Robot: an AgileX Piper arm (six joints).
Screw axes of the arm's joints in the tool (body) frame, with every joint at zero. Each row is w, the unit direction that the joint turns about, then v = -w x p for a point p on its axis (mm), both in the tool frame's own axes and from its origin. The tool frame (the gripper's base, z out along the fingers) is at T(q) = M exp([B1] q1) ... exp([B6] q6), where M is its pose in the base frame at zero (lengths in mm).
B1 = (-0.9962, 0, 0.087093, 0.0, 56.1, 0.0)
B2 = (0, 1, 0, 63.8, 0.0, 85.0)
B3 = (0, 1, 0, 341.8, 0.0, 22.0)
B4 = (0, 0, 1, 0.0, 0.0, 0.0)
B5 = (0, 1, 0, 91.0, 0.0, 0.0)
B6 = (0, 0, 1, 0.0, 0.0, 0.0)
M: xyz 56.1 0.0 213.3 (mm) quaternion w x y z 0.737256 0 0.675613 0
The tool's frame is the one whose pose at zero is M.
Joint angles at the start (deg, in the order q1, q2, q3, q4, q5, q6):
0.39 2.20 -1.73 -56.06 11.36 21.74
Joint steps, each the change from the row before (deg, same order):
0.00 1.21 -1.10 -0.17 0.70 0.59
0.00 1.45 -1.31 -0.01 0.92 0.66
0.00 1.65 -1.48 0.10 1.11 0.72
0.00 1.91 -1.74 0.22 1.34 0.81
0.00 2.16 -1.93 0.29 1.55 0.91
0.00 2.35 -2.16 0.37 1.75 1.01
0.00 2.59 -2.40 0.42 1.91 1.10
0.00 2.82 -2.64 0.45 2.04 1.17
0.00 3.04 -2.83 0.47 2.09 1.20
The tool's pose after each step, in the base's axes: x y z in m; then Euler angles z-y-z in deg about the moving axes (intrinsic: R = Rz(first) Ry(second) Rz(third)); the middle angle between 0 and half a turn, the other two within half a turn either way. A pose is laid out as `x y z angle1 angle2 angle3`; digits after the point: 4 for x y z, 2 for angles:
0.0583 -0.0154 0.2159 -9.62 92.32 -33.72
0.0596 -0.0166 0.2213 -10.39 92.97 -33.13
0.0613 -0.0180 0.2273 -11.30 93.77 -32.40
0.0635 -0.0196 0.2342 -12.38 94.74 -31.49
0.0662 -0.0215 0.2416 -13.63 95.89 -30.47
0.0695 -0.0235 0.2498 -15.03 97.15 -29.31
0.0735 -0.0257 0.2588 -16.55 98.53 -28.08
0.0784 -0.0280 0.2685 -18.17 99.99 -26.81
0.0842 -0.0302 0.2786 -19.83 101.53 -25.55

